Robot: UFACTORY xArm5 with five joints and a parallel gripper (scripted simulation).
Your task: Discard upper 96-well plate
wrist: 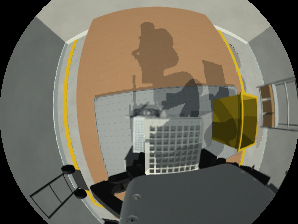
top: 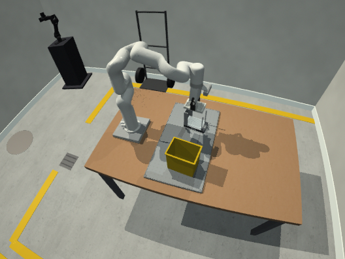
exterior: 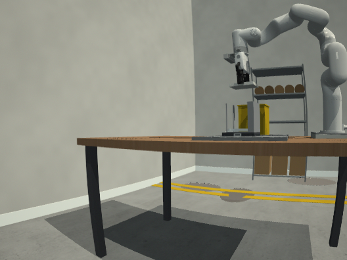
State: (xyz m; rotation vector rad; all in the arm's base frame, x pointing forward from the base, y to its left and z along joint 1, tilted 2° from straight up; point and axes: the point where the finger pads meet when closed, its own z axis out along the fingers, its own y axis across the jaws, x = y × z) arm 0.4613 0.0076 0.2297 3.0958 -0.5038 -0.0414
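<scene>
My gripper is now 300 mm to the left of the yellow plastics bin, 170 mm above it and 50 mm past it. The rest, counted from my hand: white 96-well plate: 10 mm below.
</scene>
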